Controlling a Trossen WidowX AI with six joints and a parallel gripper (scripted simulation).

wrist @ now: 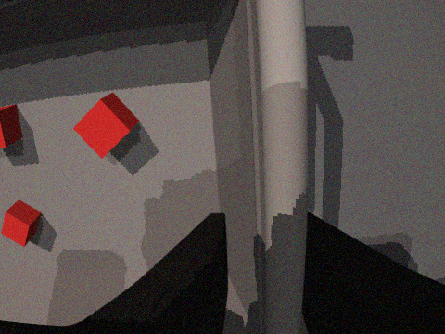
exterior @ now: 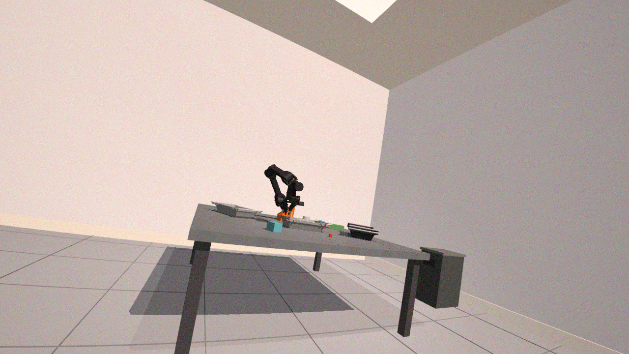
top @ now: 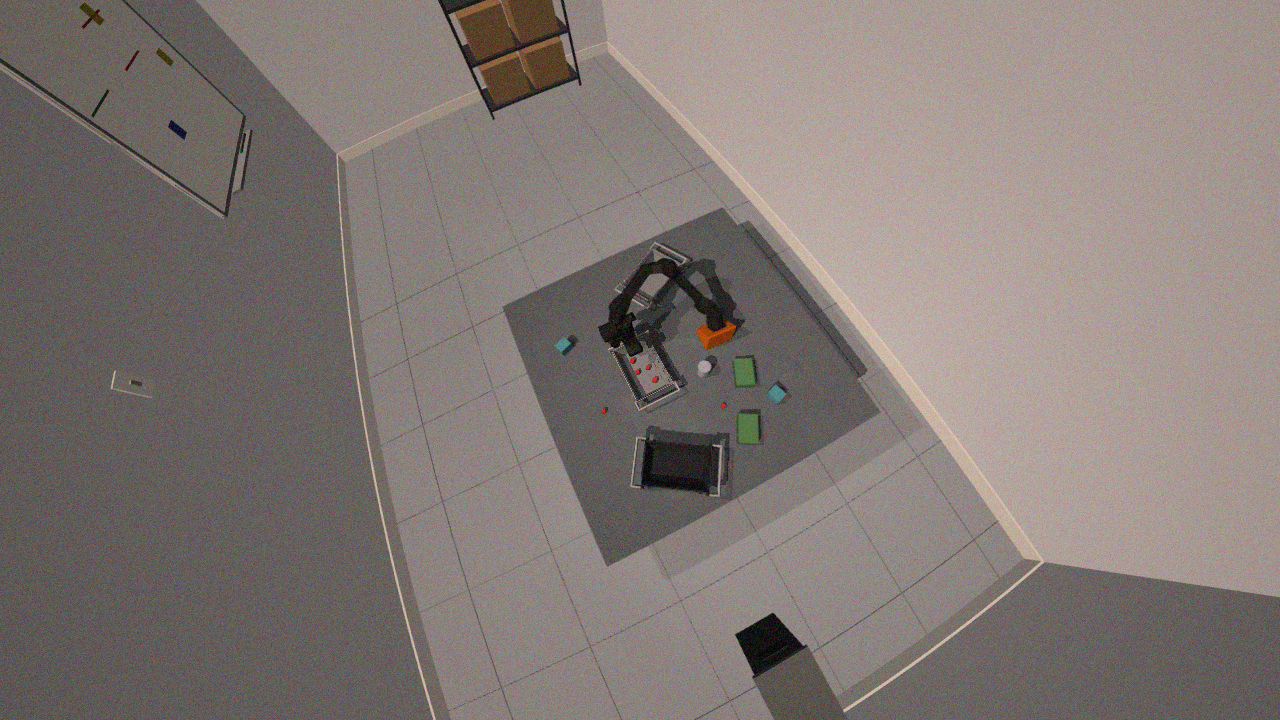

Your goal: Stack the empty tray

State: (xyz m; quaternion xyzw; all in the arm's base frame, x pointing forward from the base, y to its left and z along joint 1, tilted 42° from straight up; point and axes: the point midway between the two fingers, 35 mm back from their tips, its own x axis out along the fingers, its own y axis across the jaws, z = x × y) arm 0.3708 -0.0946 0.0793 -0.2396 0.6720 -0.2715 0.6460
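Right now my gripper tip is 280 mm to the left of the grey tray, 260 mm past it and 30 mm above it.
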